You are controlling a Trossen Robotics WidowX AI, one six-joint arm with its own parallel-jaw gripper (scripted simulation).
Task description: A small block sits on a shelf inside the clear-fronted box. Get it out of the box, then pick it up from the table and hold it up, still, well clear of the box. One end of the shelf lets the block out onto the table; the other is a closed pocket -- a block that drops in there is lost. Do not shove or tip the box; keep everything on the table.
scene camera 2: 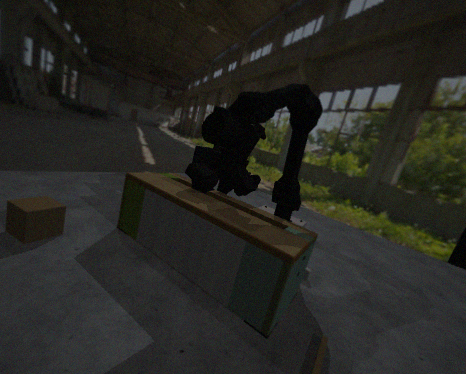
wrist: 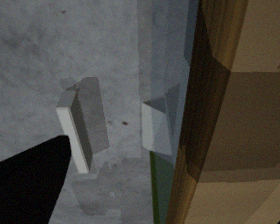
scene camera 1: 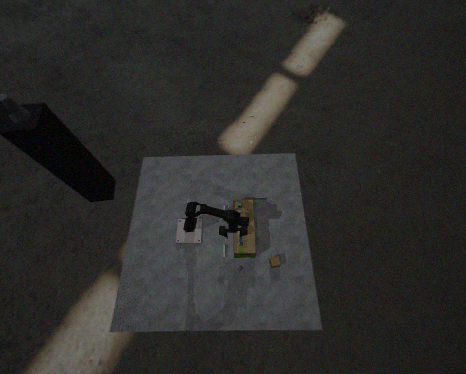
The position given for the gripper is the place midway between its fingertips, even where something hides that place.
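You can see the gripper (scene camera 2: 205, 202) here, and it's visible from the wrist as well, the same gripper (wrist: 157, 143).
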